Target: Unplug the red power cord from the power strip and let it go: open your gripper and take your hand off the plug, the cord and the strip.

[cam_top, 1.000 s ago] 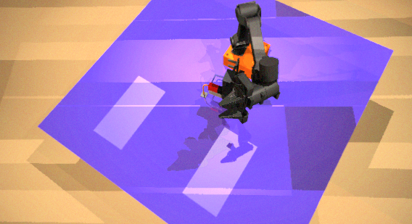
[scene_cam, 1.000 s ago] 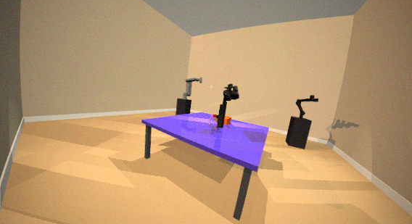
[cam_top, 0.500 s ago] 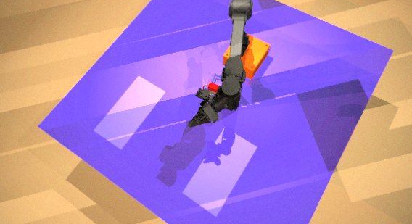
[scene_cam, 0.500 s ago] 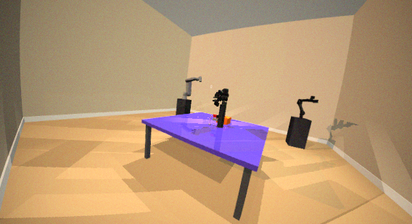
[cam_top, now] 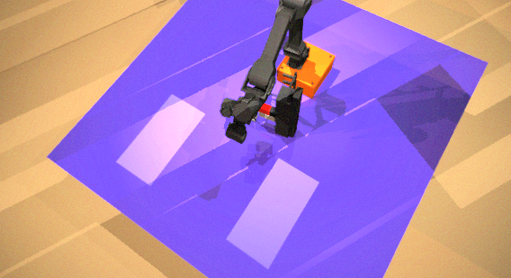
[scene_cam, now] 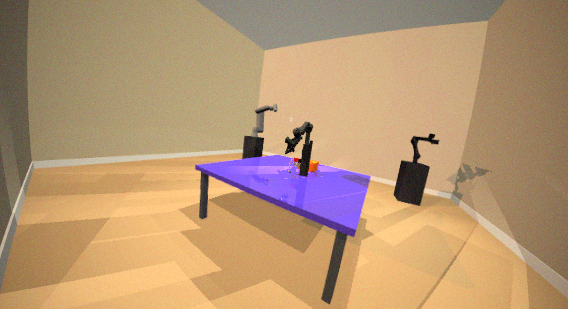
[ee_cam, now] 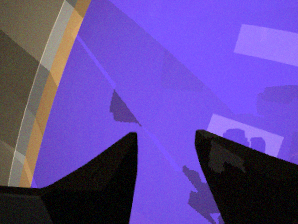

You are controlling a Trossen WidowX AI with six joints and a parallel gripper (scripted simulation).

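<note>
Now: gripper tip 170 mm past the red plug, 70 mm to the right of it and 60 mm above it.
</note>
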